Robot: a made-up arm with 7 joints.
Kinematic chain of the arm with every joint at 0, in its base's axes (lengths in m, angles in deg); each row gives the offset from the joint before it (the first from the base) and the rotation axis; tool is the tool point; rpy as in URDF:
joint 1: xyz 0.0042 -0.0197 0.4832 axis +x
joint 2: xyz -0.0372 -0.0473 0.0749 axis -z
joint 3: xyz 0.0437 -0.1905 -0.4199 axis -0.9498 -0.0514 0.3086
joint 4: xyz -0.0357 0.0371 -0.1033 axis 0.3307 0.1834 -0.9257
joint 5: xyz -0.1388 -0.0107 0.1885 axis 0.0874 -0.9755 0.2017
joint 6: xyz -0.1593 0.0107 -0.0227 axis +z
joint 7: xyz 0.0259 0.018 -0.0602 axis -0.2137 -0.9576 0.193
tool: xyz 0.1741 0.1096 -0.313 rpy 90 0 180
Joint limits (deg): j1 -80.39..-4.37 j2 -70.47..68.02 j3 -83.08..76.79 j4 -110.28..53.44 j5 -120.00..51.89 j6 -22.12..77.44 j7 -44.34..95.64
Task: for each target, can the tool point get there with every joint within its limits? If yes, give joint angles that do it. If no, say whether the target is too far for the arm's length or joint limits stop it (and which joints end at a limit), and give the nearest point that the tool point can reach.
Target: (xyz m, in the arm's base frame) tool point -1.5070 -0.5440 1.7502
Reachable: no: too far | nearest point -0.6562 -0.4225 1.0159 | short by 1.130 m
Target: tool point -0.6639 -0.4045 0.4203
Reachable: yes | joints -23.43 12.32 51.36 -66.31 -101.66 67.77 17.16
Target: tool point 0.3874 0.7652 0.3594
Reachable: no: joint limits stop it (at a limit: joint 1, joint 2, joint 6, joint 7) | nearest point 0.1396 0.4036 0.2836 | short by 0.445 m
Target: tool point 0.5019 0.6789 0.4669
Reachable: no: joint limits stop it (at a limit: joint 1, joint 2, joint 4, joint 7) | nearest point 0.1832 0.3508 0.3457 | short by 0.473 m
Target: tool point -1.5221 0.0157 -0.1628
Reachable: no: too far | nearest point -0.8370 -0.0514 0.0184 | short by 0.712 m
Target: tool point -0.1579 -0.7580 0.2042
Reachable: yes | joints -30.09 -47.72 33.75 1.88 -50.58 6.95 -3.33
